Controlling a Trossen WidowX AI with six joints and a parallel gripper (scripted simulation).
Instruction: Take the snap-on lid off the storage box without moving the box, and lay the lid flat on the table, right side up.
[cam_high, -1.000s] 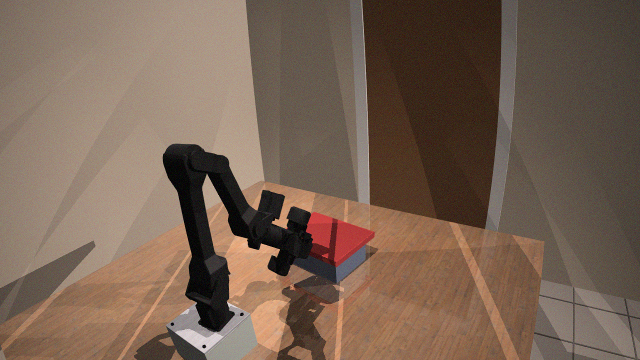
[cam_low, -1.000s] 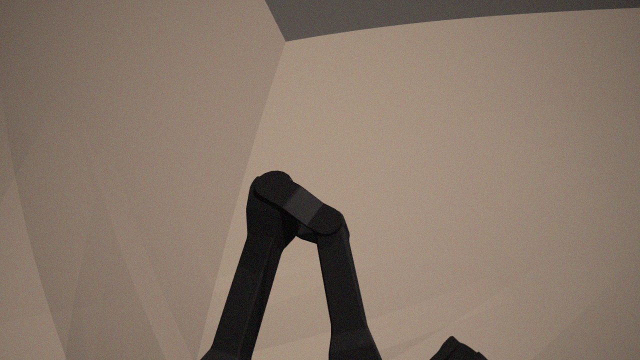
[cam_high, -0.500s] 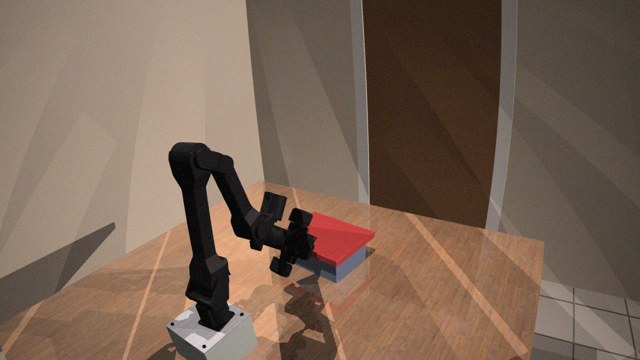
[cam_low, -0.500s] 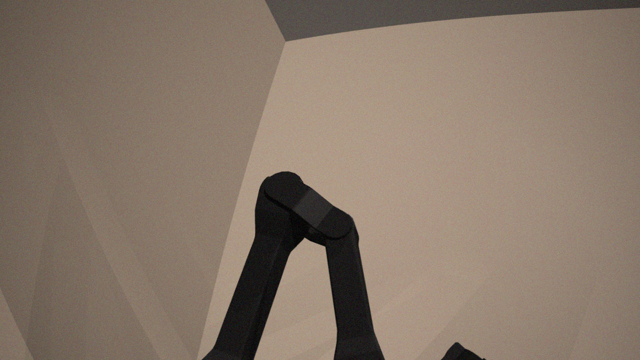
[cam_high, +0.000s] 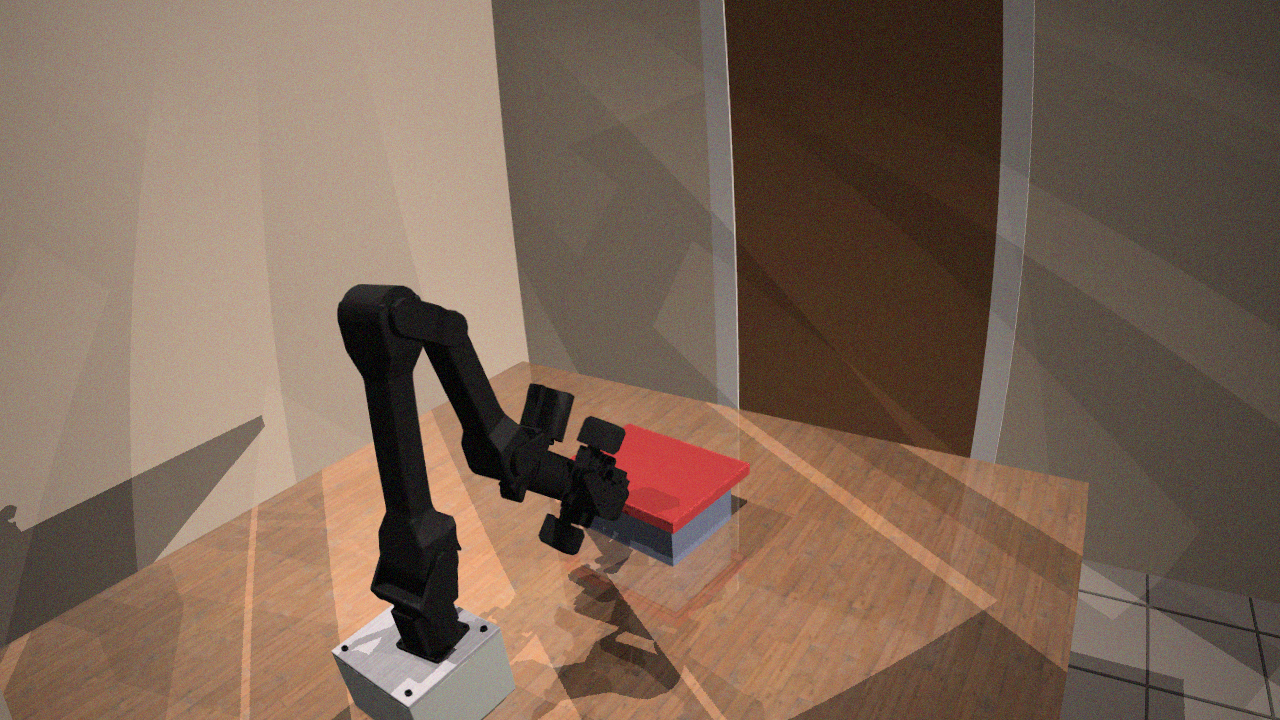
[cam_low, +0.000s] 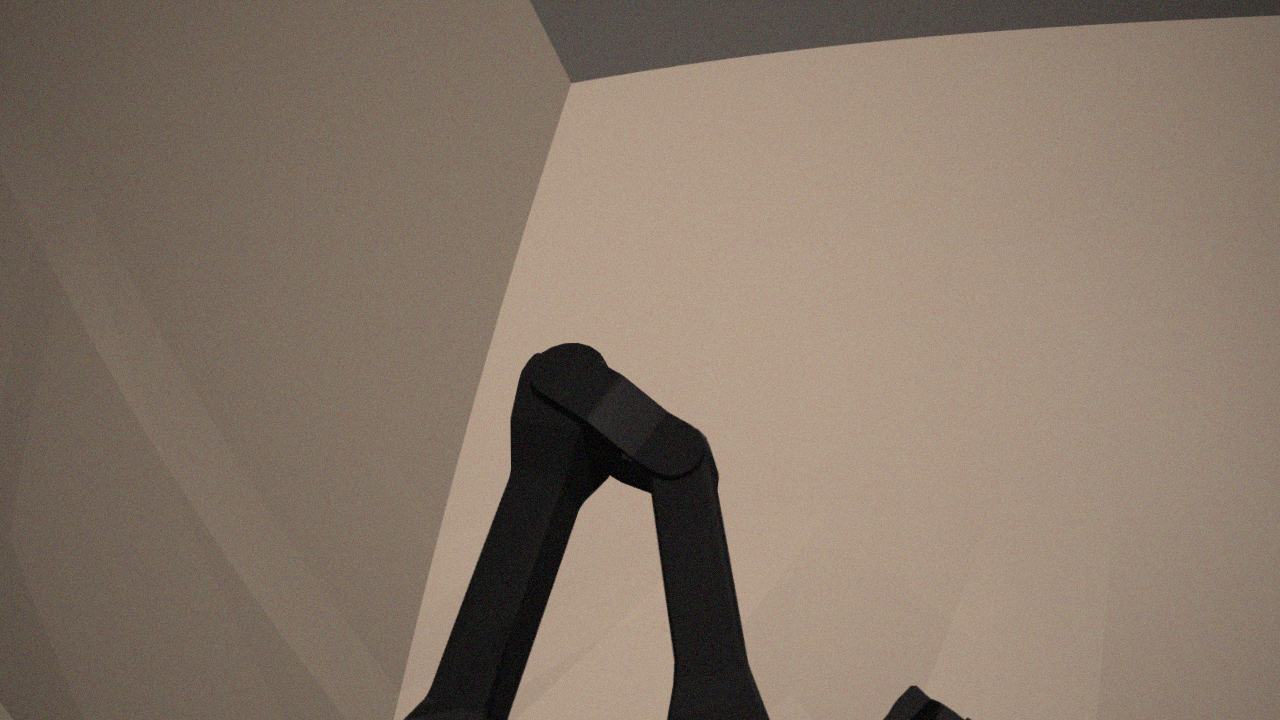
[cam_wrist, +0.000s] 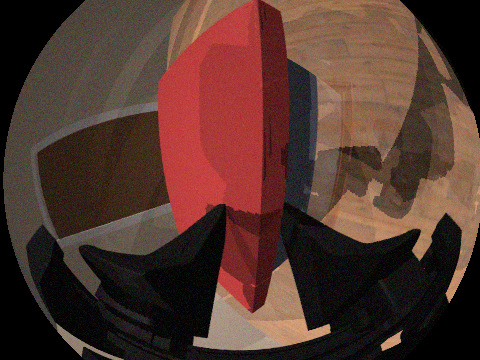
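The red lid is 70 mm ahead of my gripper tip, 20 mm to the right of it and 10 mm above it. The rest, counted from my gripper tip: grey-blue storage box 70 mm ahead, 20 mm to the right, 40 mm below.
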